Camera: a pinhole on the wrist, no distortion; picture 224 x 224 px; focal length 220.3 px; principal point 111.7 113.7 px. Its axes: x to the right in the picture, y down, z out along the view. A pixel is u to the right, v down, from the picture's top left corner.
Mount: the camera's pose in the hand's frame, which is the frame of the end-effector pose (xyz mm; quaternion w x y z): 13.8 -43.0 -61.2 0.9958 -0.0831 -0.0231 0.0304
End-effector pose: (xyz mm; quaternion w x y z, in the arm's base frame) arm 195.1 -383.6 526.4 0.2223 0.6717 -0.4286 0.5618
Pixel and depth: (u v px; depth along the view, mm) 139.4 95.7 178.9
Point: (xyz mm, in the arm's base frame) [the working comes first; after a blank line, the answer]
In the camera's frame: 22.5 -14.6 178.9

283.9 -470.9 525.7
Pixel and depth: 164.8 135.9 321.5
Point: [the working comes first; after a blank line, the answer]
In the camera's frame: 77.5 32.4 321.5

299.6 -629.9 518.4
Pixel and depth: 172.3 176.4 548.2
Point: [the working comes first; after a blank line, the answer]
In the camera's frame: 150.8 156.0 548.2

280.6 -895.5 484.4
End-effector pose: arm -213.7 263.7 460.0 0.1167 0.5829 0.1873 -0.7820
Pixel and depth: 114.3 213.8 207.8
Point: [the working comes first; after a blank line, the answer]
In the camera's frame: 2.5 94.4 207.8

-291.0 132.9 478.5
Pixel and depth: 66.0 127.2 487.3
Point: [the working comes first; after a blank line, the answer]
In the camera's frame: -101.1 29.9 487.3

-512.0 29.8 661.7
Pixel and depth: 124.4 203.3 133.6
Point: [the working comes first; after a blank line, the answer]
In the camera's frame: 7.7 54.3 133.6

-257.4 208.0 459.2
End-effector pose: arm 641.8 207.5 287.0 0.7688 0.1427 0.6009 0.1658
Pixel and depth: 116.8 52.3 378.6
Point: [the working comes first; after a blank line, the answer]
In the camera's frame: 8.8 -105.5 378.6

971.1 128.7 321.9
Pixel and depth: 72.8 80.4 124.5
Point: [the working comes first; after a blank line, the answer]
In the camera's frame: -22.0 -18.8 124.5

704.2 162.1 296.1
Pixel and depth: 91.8 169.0 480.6
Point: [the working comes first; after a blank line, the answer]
In the camera's frame: -43.4 120.6 480.6

994.7 311.0 496.5
